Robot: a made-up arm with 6 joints. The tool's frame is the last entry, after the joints. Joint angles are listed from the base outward.
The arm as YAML. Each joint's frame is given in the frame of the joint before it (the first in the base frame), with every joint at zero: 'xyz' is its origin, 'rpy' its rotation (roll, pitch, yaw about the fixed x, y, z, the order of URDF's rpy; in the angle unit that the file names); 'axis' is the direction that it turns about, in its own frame. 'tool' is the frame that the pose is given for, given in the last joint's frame.
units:
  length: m
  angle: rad
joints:
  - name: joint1
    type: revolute
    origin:
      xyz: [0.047, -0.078, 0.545]
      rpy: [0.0, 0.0, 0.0]
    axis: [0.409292, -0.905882, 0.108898]
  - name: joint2
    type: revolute
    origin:
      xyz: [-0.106, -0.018, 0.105]
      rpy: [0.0, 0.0, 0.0]
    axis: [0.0, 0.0, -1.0]
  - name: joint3
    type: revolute
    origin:
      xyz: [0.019, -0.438, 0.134]
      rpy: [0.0, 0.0, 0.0]
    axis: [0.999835, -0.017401, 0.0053]
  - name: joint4
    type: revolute
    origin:
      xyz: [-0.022, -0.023, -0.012]
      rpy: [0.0, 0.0, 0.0]
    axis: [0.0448, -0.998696, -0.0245]
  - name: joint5
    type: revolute
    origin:
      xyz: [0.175, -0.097, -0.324]
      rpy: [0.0, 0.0, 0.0]
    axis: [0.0, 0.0, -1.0]
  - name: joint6
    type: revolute
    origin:
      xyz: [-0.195, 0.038, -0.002]
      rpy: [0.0, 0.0, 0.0]
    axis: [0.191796, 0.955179, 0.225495]
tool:
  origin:
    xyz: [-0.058, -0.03, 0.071]
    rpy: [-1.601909, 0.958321, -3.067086]
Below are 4 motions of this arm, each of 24 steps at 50 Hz.
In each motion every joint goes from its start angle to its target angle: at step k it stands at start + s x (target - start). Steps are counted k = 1, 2, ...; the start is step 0. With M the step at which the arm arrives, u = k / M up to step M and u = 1 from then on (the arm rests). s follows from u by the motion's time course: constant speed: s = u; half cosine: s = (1 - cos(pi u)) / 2; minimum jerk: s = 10 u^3 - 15 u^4 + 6 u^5.
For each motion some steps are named. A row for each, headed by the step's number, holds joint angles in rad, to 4 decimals.
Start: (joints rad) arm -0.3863 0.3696 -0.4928 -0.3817 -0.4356 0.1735
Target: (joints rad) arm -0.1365 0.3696 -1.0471 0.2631 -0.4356 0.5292
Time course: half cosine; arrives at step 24
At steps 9, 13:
9: -0.3092 0.3696 -0.6639 -0.1827 -0.4356 0.2833
13: -0.2451 0.3696 -0.8061 -0.0172 -0.4356 0.3746

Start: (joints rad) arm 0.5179 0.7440 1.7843 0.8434 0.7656 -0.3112
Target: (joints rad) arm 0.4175 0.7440 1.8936 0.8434 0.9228 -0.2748
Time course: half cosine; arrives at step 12
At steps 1, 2, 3, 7, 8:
1: 0.5162 0.7440 1.7862 0.8434 0.7683 -0.3106
2: 0.5112 0.7440 1.7916 0.8434 0.7761 -0.3088
3: 0.5032 0.7440 1.8003 0.8434 0.7886 -0.3059
7: 0.4547 0.7440 1.8531 0.8434 0.8645 -0.2883
8: 0.4426 0.7440 1.8663 0.8434 0.8835 -0.2839

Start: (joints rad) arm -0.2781 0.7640 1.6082 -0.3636 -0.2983 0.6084
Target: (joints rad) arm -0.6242 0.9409 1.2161 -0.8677 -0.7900 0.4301
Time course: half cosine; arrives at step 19
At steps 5, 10, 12, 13, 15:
5: -0.3339 0.7925 1.5449 -0.4449 -0.3776 0.5796
10: -0.4654 0.8598 1.3960 -0.6365 -0.5645 0.5119
12: -0.5207 0.8880 1.3334 -0.7169 -0.6429 0.4834
13: -0.5458 0.9008 1.3049 -0.7535 -0.6786 0.4705
15: -0.5877 0.9222 1.2574 -0.8146 -0.7382 0.4489

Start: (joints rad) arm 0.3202 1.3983 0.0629 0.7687 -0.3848 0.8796
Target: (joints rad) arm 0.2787 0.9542 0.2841 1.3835 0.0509 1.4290
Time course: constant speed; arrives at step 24
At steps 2, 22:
2: 0.3167 1.3613 0.0813 0.8199 -0.3485 0.9254
22: 0.2822 0.9912 0.2657 1.3323 0.0146 1.3832

